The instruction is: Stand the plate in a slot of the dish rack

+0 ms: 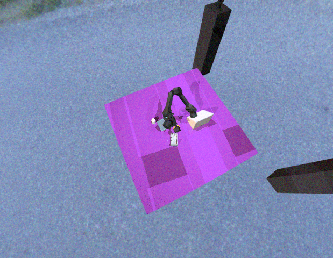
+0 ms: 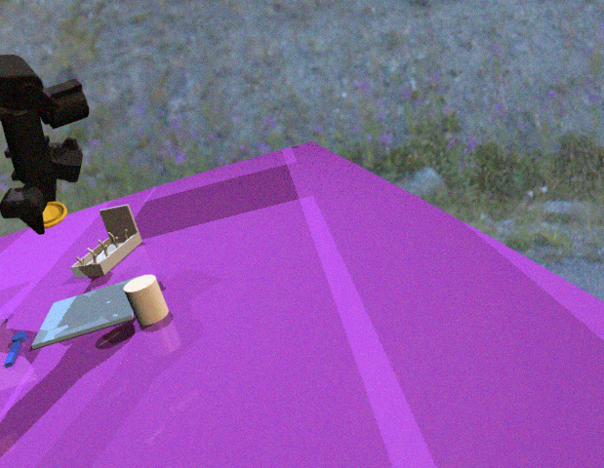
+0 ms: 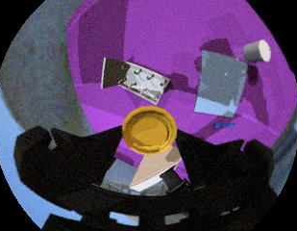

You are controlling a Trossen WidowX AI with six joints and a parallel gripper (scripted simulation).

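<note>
The dish rack lies 7 cm ahead of my gripper tip, 5 cm to the left of it and 10 cm below it. The rest, counted from my gripper tip: light blue board 5 cm ahead, 16 cm to the right, 12 cm below; yellow plate 1 cm above; blue spoon 6 cm behind, 20 cm to the right, 12 cm below.
</note>
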